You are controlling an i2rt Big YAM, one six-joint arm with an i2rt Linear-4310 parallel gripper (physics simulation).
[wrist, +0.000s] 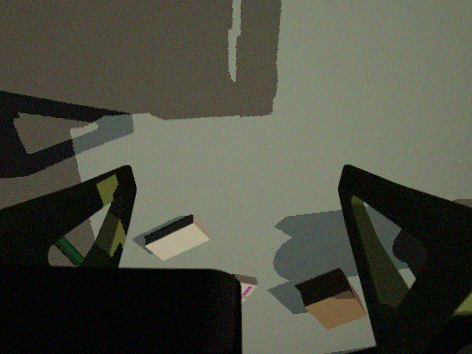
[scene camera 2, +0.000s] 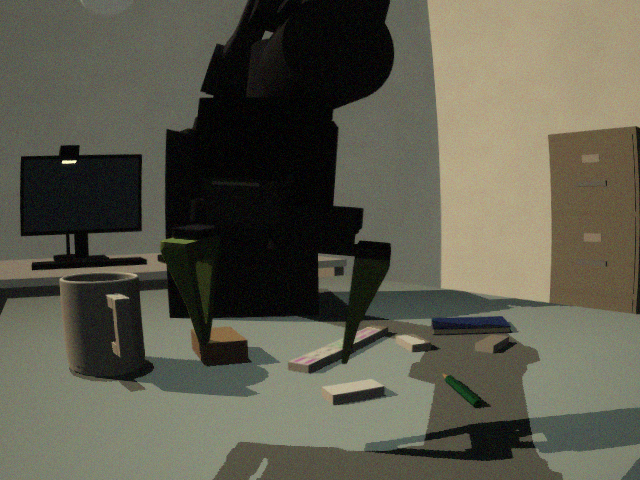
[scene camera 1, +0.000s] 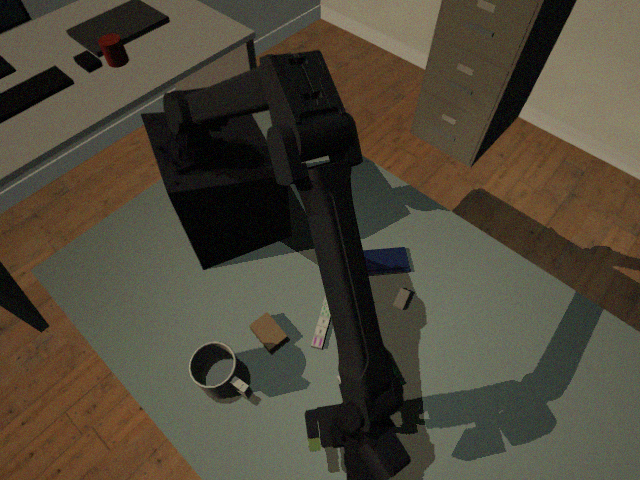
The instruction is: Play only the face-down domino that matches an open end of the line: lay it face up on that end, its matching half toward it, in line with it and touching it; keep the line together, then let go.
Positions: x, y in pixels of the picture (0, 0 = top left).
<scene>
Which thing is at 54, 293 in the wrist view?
My gripper.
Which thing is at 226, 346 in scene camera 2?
A brown block.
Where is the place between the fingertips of my gripper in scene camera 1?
At 339, 430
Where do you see a brown block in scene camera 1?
269, 333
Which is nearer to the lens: the grey mug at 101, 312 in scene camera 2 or the blue book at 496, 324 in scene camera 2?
The grey mug.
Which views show the blue book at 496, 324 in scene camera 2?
Scene camera 2 and scene camera 1 only.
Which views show my gripper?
The wrist view, scene camera 2 and scene camera 1: all of them.
</scene>
